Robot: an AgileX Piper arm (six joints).
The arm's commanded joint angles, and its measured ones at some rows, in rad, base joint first. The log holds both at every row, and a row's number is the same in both.
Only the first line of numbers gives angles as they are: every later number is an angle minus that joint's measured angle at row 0.
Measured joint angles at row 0: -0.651 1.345 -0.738 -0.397 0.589 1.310
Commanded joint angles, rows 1 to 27: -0.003 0.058 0.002 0.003 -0.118 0.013; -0.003 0.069 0.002 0.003 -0.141 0.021; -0.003 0.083 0.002 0.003 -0.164 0.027; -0.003 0.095 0.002 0.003 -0.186 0.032; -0.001 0.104 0.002 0.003 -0.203 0.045; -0.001 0.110 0.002 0.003 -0.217 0.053; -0.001 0.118 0.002 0.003 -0.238 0.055; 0.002 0.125 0.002 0.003 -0.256 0.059; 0.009 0.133 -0.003 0.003 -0.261 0.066; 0.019 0.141 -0.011 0.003 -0.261 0.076; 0.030 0.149 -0.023 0.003 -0.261 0.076; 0.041 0.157 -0.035 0.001 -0.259 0.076; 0.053 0.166 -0.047 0.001 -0.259 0.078; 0.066 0.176 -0.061 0.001 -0.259 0.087; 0.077 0.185 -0.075 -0.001 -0.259 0.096; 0.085 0.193 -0.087 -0.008 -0.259 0.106; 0.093 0.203 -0.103 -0.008 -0.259 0.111; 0.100 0.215 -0.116 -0.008 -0.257 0.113; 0.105 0.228 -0.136 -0.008 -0.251 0.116; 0.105 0.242 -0.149 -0.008 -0.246 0.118; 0.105 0.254 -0.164 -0.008 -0.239 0.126; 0.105 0.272 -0.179 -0.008 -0.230 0.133; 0.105 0.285 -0.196 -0.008 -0.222 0.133; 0.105 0.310 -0.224 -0.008 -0.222 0.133; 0.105 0.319 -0.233 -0.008 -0.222 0.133; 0.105 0.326 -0.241 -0.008 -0.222 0.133; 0.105 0.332 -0.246 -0.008 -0.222 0.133
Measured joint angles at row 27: 0.104 0.304 -0.211 0.000 -0.217 0.130
